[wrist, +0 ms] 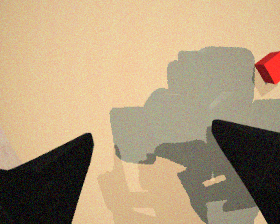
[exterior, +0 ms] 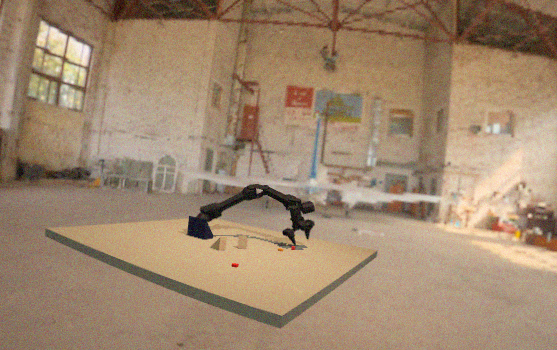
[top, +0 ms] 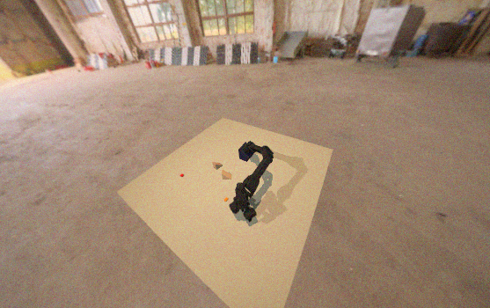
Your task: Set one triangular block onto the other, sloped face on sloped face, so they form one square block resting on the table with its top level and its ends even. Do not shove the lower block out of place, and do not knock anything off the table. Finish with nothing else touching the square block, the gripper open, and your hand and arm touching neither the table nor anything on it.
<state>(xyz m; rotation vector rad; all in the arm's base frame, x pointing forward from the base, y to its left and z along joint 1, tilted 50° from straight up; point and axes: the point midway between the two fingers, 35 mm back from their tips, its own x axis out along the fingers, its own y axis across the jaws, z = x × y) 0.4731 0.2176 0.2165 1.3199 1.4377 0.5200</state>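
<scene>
Now: the small red cube 10 cm to the right of my gripper tip and 2 cm below it. Round my gripper tip: tan triangular block (32 cm to the right, 18 cm behind, 1 cm below); then small orange piece (19 cm to the right, 3 cm behind, 2 cm below).
</scene>
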